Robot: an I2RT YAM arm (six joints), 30 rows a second.
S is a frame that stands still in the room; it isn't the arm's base.
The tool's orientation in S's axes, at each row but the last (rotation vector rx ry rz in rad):
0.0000 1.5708 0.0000
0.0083 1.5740 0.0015
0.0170 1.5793 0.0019
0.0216 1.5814 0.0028
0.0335 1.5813 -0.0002
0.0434 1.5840 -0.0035
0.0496 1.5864 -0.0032
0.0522 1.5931 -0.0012
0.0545 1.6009 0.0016
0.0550 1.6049 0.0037
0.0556 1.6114 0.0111
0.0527 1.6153 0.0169
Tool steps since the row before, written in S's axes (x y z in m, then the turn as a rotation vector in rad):
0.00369 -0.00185 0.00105 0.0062 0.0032 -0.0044
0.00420 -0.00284 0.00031 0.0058 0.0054 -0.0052
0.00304 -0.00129 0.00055 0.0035 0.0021 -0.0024
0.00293 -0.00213 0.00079 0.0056 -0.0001 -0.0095
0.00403 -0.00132 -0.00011 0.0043 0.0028 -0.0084
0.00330 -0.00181 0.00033 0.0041 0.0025 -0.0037
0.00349 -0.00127 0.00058 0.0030 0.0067 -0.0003
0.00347 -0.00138 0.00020 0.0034 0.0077 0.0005
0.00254 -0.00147 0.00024 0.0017 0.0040 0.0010
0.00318 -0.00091 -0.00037 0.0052 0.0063 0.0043
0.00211 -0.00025 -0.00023 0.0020 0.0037 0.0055
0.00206 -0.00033 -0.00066 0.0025 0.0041 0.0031
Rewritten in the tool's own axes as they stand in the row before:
-0.00105 -0.00185 0.00369 0.0044 0.0032 0.0062
-0.00034 -0.00282 0.00421 0.0052 0.0054 0.0058
-0.00059 -0.00125 0.00305 0.0024 0.0021 0.0035
-0.00085 -0.00208 0.00295 0.0094 -0.0002 0.0057
0.00004 -0.00123 0.00406 0.0084 0.0027 0.0043
-0.00042 -0.00170 0.00335 0.0037 0.0025 0.0041
-0.00067 -0.00113 0.00352 0.0005 0.0068 0.0028
-0.00032 -0.00125 0.00351 -0.0003 0.0078 0.0031
-0.00037 -0.00137 0.00258 -0.0009 0.0041 0.0015
0.00023 -0.00082 0.00322 -0.0042 0.0066 0.0048
0.00013 -0.00020 0.00212 -0.0054 0.0040 0.0017
0.00055 -0.00031 0.00209 -0.0030 0.0043 0.0023

